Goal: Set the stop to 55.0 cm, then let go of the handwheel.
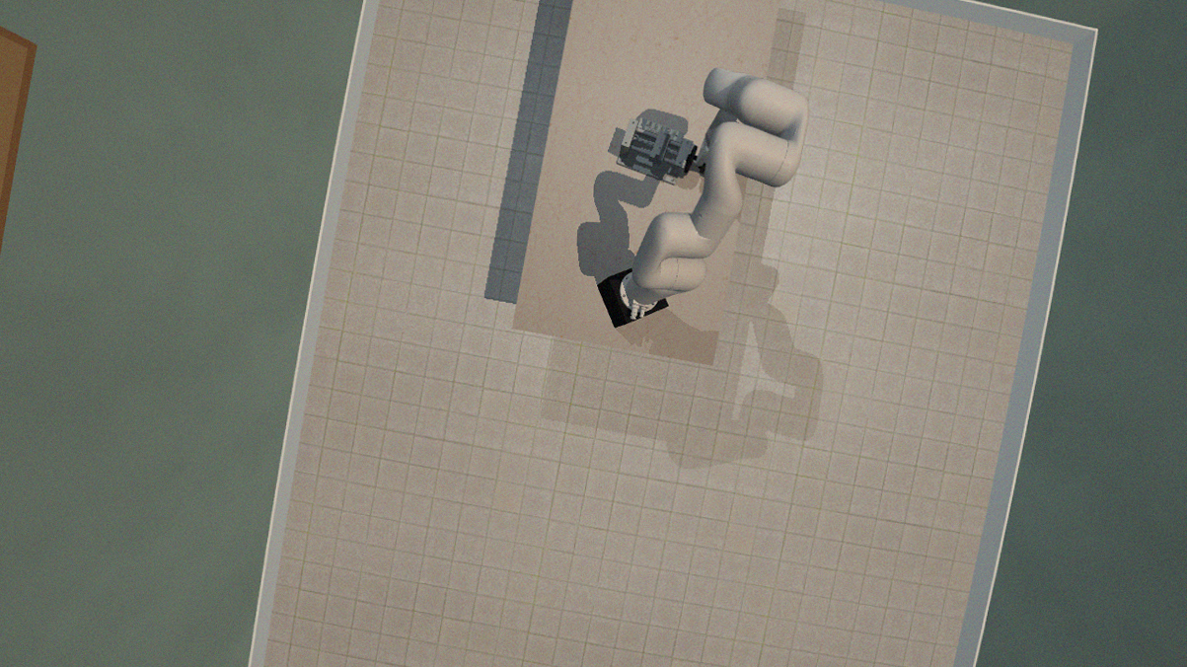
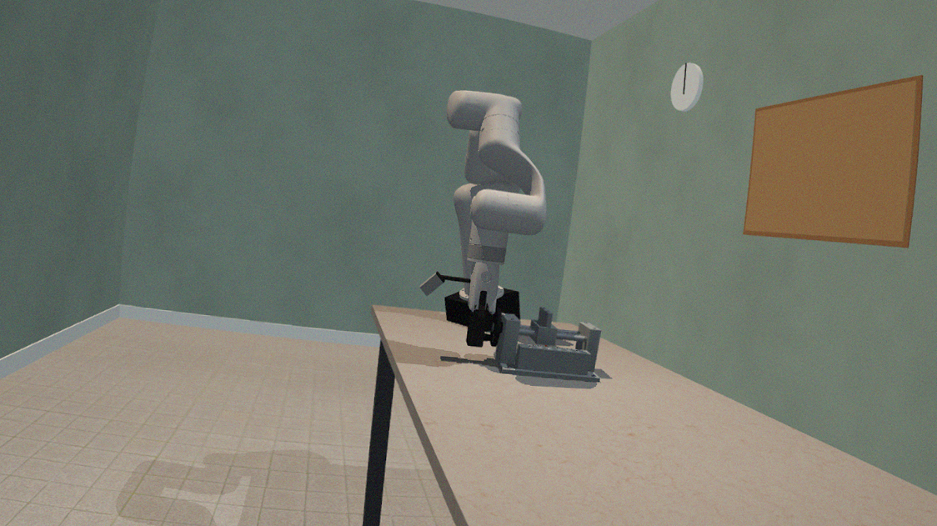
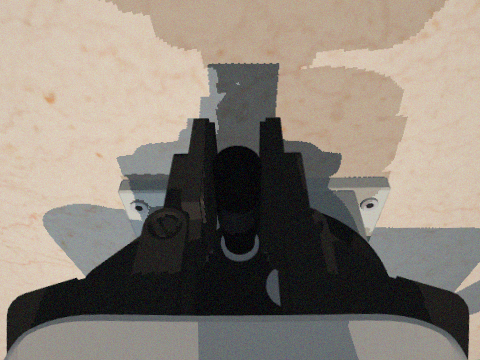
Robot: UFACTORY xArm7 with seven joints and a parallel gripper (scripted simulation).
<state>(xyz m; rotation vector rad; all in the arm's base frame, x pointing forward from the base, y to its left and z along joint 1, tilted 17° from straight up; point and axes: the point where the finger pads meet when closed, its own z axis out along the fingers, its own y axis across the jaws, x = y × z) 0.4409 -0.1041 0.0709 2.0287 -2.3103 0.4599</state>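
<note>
The crank handle lies 1 cm to the left of my hand. Round my hand: black handwheel (2 cm to the left); stop block (14 cm to the left, 3 cm above, 1 cm ahead).
</note>
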